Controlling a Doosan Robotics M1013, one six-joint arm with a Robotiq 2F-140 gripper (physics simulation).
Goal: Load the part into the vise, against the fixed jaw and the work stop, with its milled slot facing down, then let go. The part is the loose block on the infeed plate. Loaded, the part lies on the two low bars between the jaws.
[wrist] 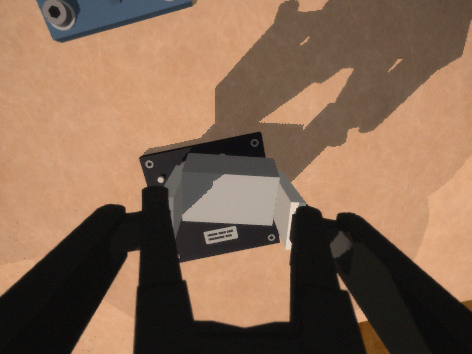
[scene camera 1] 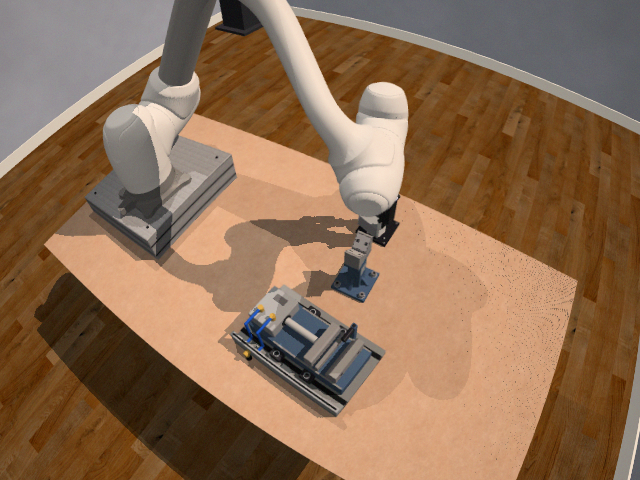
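Seen in the pictures: gripper, fingertip midpoint: (wrist: 228,185) (scene camera 1: 371,226); arm's base at its link origin: (scene camera 1: 154,187).
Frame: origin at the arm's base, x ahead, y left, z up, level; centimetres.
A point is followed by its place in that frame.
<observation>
The part, a light grey block (scene camera 1: 370,225) @(x 56.9, y 27.8, z -4.6 cm) (wrist: 235,197) @(x 55.8, y 29.6, z -4.6 cm), is over the black infeed plate (scene camera 1: 386,238) @(x 61.5, y 29.1, z -8.1 cm) (wrist: 192,243) @(x 59.7, y 34.2, z -8.1 cm); whether it touches the plate is hidden. My gripper (wrist: 228,185) @(x 56.2, y 29.7, z -7.5 cm) points down and is shut on the part, one pad against each side. In the scene view, the wrist hides most of the gripper. I cannot make out the milled slot. The vise (scene camera 1: 294,379) @(x 67.1, y -16.4, z -3.9 cm) stands toward the front, with its fixed jaw (scene camera 1: 345,363) @(x 74.3, y -8.3, z 0.7 cm) at the right end, the moving jaw (scene camera 1: 322,344) @(x 68.0, y -7.7, z 0.7 cm) on the rod side and the dark work stop (scene camera 1: 351,331) @(x 71.1, y -1.7, z 0.7 cm) at the back side.
A stand with a blue base (scene camera 1: 342,284) @(x 60.2, y 10.6, z -7.9 cm) (wrist: 120,21) @(x 61.5, y 18.2, z -7.9 cm) and a grey angled top (scene camera 1: 362,242) @(x 61.9, y 15.3, z 6.0 cm) stands between the infeed plate and the vise. Blue hoses (scene camera 1: 261,335) rise at the vise's left end. The robot's grey base block (scene camera 1: 201,193) @(x 12.7, y 8.1, z -2.3 cm) is at the left.
</observation>
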